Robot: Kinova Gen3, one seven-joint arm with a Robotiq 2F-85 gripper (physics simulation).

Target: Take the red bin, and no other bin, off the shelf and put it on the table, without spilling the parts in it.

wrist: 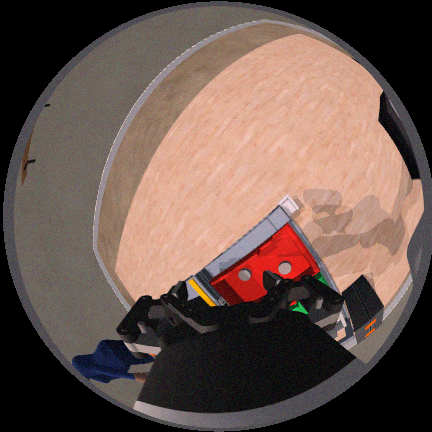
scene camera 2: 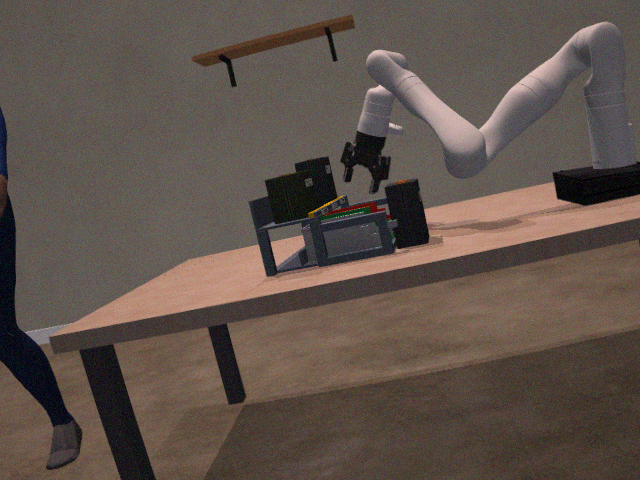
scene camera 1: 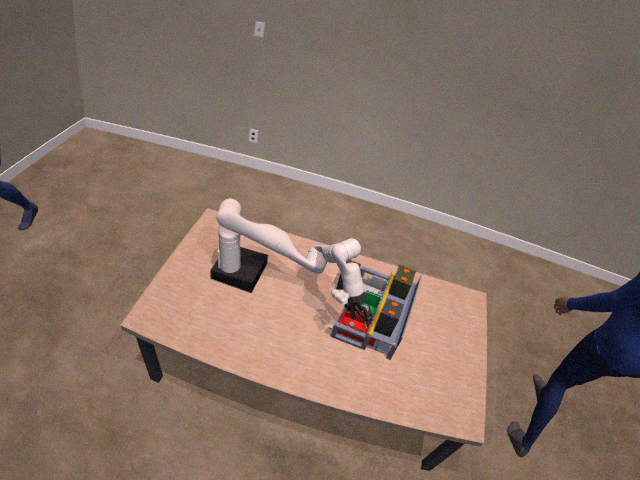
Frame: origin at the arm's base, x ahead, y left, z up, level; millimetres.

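Seen in the pictures: gripper, fingertip midpoint: (wrist: 224,284) (scene camera 2: 359,187) (scene camera 1: 360,322); arm's base, origin of the base link: (scene camera 2: 612,165) (scene camera 1: 230,265).
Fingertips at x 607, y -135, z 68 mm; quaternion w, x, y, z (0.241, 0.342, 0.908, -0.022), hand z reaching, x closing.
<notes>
Pixels of each thing's top centre, then the offset from my fingertips to it. Level surfaces: height alone.
- wooden table, its level: 125 mm down
- green bin, middle of its top: (wrist: 291,329) (scene camera 2: 351,212) (scene camera 1: 370,302) 44 mm down, 22 mm ahead, 160 mm left
- dark box, middle of its top: (scene camera 2: 401,181) (scene camera 1: 351,267) 7 mm up, 100 mm back, 279 mm left
The red bin (scene camera 1: 349,322) (scene camera 2: 373,206) (wrist: 265,274) sits in the grey shelf (scene camera 1: 407,316) (scene camera 2: 317,242) (wrist: 247,244), at the end nearest the table's long front edge in scene camera 1. Two round grey parts show inside it in the wrist view. It is tilted, and the shelf's side partly hides it in scene camera 2. My gripper (scene camera 1: 360,317) (scene camera 2: 360,186) (wrist: 224,284) is open and empty, above the shelf and over the red bin, apart from it. The shelf stands on the wooden table (scene camera 1: 248,330) (scene camera 2: 206,281) (wrist: 225,150).
A green bin (scene camera 1: 372,298) (scene camera 2: 354,211) (wrist: 298,308) sits beside the red one. A yellow strip (scene camera 1: 381,305) (scene camera 2: 326,206) (wrist: 201,292) runs along the bins. Two dark boxes (scene camera 1: 404,284) (scene camera 2: 289,198) stand on the shelf; another dark box (scene camera 2: 407,214) (wrist: 364,305) stands beside it. A person (scene camera 1: 615,335) stands near the table.
</notes>
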